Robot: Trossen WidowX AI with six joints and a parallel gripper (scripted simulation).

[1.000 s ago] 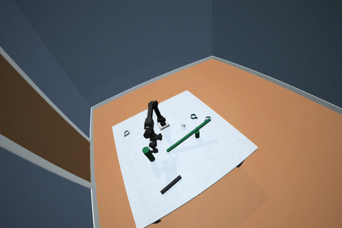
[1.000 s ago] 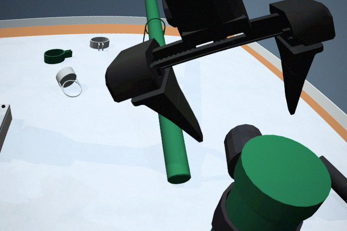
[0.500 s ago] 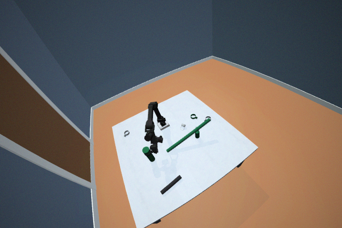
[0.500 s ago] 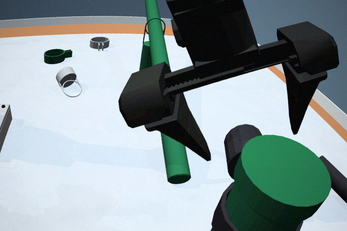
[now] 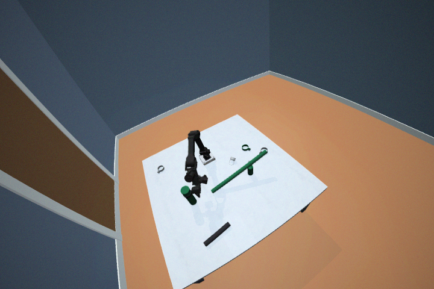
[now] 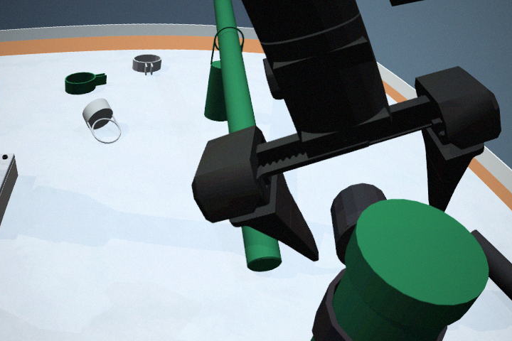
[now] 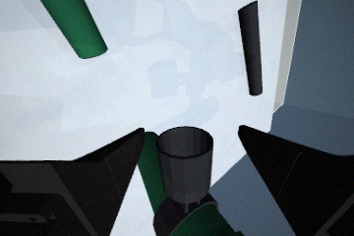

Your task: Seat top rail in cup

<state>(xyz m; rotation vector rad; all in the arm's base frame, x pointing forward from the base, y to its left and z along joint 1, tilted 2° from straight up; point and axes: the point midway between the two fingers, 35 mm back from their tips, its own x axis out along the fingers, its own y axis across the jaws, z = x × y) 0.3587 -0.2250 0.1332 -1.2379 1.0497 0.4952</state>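
Now: gripper tip 30 mm past the dark rail-end cup, 20 mm to the left of it and 20 mm below it. Also, from my gripper tip: white loop cap: 190 mm behind, 400 mm to the left, 120 mm below; black bar: 280 mm ahead, 40 mm to the right, 110 mm below; small green post: 10 mm ahead, 460 mm to the left, 30 mm below.
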